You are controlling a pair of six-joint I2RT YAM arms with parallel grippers.
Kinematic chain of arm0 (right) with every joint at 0, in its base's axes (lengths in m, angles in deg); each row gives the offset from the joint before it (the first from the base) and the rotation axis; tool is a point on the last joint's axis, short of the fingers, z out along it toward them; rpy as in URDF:
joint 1: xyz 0 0 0.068 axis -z
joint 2: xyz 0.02 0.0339 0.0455 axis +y
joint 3: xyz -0.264 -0.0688 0 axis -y
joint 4: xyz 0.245 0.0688 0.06 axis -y
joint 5: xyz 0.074 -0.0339 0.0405 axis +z
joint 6: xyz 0.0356 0 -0.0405 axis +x
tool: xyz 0 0 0 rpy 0 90 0
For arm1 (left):
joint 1: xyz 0 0 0.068 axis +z
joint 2: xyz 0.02 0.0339 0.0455 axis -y
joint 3: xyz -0.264 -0.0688 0 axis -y
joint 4: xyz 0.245 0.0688 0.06 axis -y
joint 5: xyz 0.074 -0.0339 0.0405 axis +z
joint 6: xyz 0.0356 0 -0.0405 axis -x
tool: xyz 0 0 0 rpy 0 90 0
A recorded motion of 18 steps. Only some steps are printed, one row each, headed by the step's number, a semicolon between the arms.
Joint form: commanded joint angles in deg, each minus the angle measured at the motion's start. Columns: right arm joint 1, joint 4, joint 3, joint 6, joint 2, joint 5; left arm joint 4, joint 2, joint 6, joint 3, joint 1, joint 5.
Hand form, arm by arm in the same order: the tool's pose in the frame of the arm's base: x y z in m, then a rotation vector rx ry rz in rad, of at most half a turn. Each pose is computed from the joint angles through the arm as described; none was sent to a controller.
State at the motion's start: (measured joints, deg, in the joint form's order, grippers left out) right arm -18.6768 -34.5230 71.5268 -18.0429 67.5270 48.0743; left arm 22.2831 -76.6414 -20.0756 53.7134 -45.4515 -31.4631
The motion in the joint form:
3: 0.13 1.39 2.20 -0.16 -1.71 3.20; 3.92 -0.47 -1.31 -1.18 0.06 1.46
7: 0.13 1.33 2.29 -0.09 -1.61 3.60; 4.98 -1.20 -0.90 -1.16 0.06 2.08
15: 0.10 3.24 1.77 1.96 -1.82 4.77; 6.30 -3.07 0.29 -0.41 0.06 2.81
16: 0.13 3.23 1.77 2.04 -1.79 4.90; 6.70 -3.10 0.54 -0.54 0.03 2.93
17: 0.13 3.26 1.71 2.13 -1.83 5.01; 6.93 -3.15 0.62 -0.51 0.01 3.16
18: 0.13 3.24 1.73 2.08 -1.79 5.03; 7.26 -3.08 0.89 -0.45 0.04 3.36
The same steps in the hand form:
3: 0.2124 0.1006 0.4065 -1.1212 1.5831 0.8942; 0.2076 -0.2358 0.3265 1.1986 1.0492 -0.7311
7: 0.2126 0.1008 0.4066 -1.1236 1.5815 0.9023; 0.2098 -0.2376 0.3248 1.1860 1.0542 -0.7276
15: 0.2126 0.1014 0.4076 -1.1109 1.5682 0.9341; 0.2155 -0.2427 0.3220 1.1669 1.0713 -0.7337
16: 0.2127 0.1013 0.4075 -1.1105 1.5689 0.9371; 0.2154 -0.2428 0.3218 1.1621 1.0711 -0.7355
17: 0.2125 0.1013 0.4074 -1.1104 1.5688 0.9399; 0.2156 -0.2430 0.3221 1.1575 1.0705 -0.7334
18: 0.2126 0.1014 0.4073 -1.1111 1.5687 0.9400; 0.2157 -0.2427 0.3235 1.1493 1.0682 -0.7330

